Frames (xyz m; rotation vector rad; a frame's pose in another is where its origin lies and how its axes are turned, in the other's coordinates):
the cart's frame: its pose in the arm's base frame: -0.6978 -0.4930 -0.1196 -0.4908 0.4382 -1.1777
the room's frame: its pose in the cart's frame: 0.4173 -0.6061 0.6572 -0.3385 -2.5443 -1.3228
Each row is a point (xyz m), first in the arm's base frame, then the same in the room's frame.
Working: the arm's base frame: its pose in the room's frame: 0.7005 0.3928 1.1343 2.1595 2.1861 0.6331

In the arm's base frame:
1: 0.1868 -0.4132 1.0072
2: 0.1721 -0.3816 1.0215
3: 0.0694 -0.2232 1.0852
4: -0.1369 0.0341 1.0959
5: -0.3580 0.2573 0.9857
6: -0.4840 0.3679 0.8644
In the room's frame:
1: 0.5774 0.8644 0.1431
2: 0.6125 0.8534 0.1349
3: 0.7876 0.7679 0.0932
4: 1.0480 0.5654 0.0997
5: 1.2425 0.3160 0.2036
6: 1.3211 0.1580 0.3118

